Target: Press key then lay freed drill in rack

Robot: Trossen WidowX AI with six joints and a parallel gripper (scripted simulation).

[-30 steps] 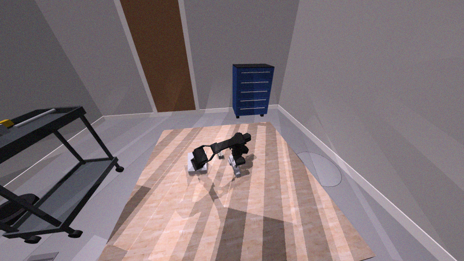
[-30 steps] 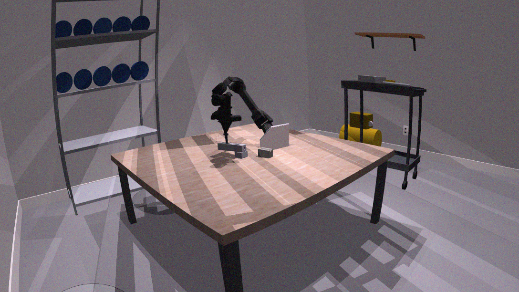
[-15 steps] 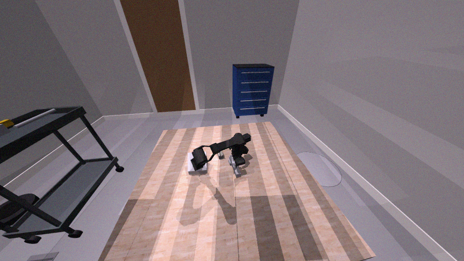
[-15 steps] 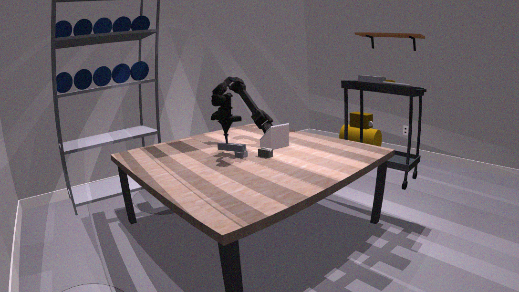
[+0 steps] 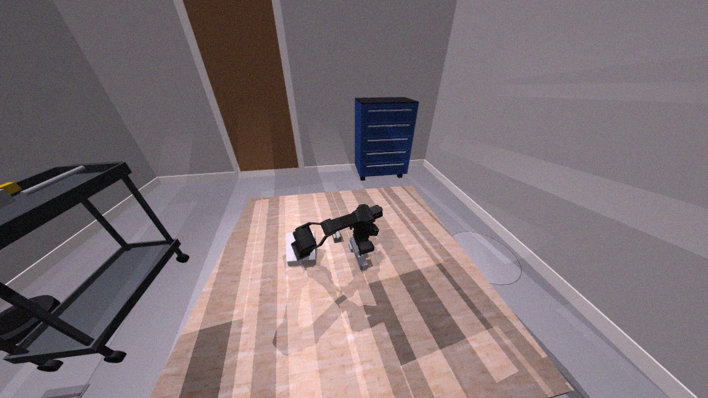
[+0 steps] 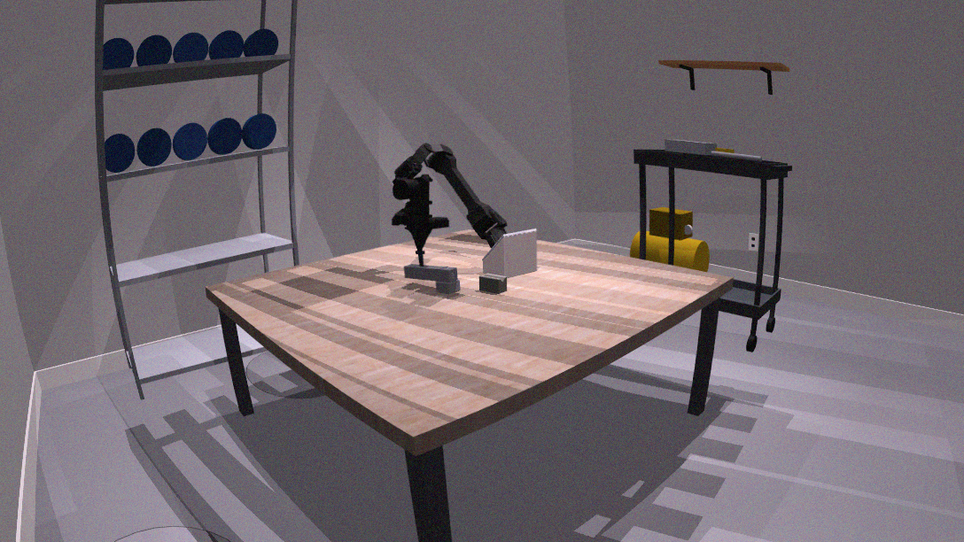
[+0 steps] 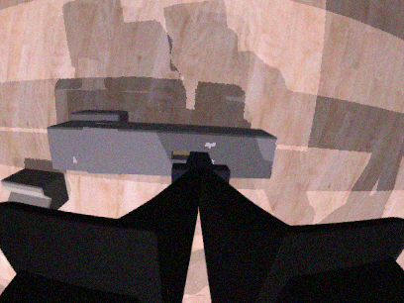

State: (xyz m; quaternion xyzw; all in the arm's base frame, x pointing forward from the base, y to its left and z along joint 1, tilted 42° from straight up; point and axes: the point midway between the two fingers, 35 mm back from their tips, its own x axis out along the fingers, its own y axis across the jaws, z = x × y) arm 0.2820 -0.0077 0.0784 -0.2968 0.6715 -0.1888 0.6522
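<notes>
Right now my gripper tip is 3 cm above the black key. The rest, counted from my gripper tip: long grey fixture (1 cm behind, 4 cm to the left, 7 cm below); then drill (1 cm behind, 6 cm to the left, 6 cm below); then grey rack (11 cm behind, 19 cm to the left, 9 cm below).
</notes>
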